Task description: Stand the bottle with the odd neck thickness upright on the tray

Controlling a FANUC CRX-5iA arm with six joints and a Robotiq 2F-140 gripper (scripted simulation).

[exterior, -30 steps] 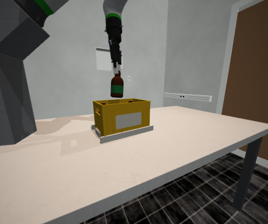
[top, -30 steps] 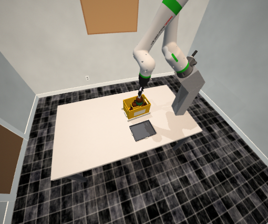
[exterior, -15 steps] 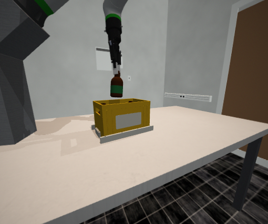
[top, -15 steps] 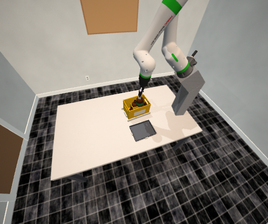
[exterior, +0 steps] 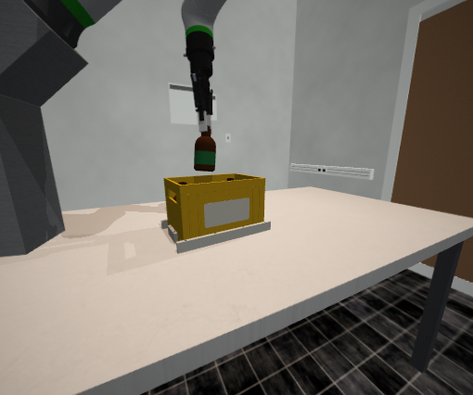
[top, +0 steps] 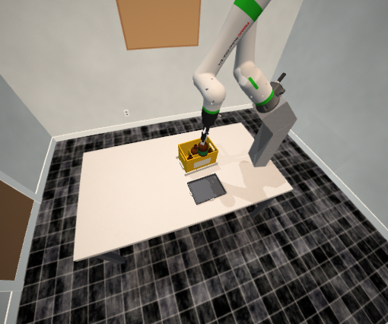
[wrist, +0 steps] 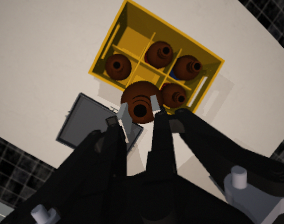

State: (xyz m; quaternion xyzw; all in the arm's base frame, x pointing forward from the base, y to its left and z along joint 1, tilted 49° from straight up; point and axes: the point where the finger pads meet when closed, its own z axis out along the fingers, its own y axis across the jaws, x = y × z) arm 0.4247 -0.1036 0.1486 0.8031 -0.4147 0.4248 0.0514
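Now: hand 1 cm past the brown bottle, 1 cm to the left of it and 8 cm above it. Also, from my hand: crate 4 cm behind, 9 cm to the right, 27 cm below; then dark grey tray 8 cm ahead, 17 cm to the left, 34 cm below.
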